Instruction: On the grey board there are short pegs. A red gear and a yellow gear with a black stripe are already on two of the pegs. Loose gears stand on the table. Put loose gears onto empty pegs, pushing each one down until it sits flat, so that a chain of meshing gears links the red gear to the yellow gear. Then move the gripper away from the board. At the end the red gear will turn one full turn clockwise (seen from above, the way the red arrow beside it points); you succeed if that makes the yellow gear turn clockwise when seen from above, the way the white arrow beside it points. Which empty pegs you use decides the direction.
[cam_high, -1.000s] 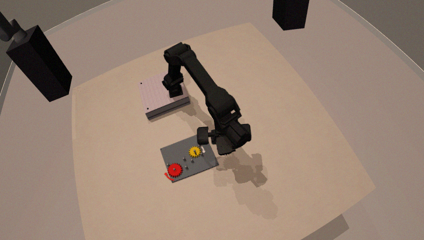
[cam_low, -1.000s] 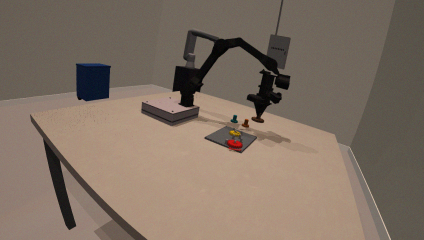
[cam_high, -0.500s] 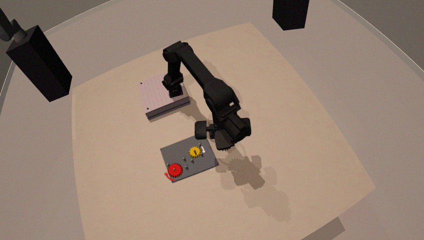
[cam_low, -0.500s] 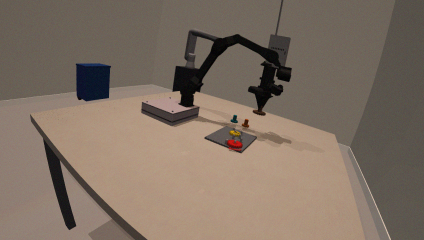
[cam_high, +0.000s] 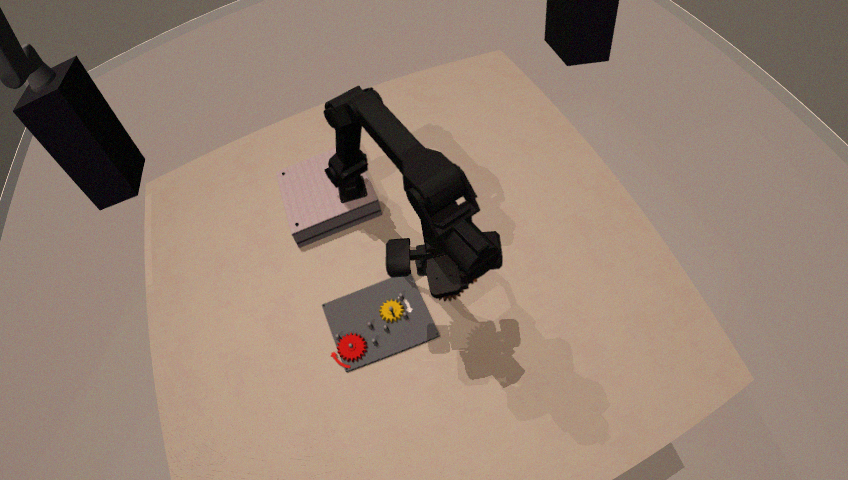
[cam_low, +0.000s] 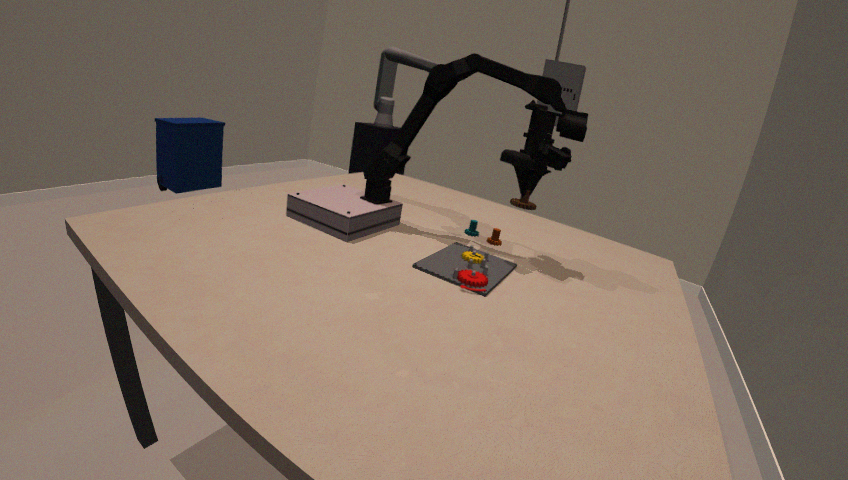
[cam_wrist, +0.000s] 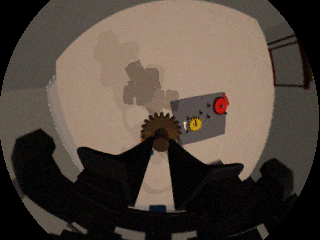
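Now: the yellow gear 150 mm below my gripper tip, 110 mm to the right of it and 40 mm behind it. Round my gripper tip: orange gear: 150 mm below, 80 mm behind, 70 mm to the left; then teal gear: 160 mm behind, 150 mm below, 60 mm to the left; then brown gear: 10 mm below.
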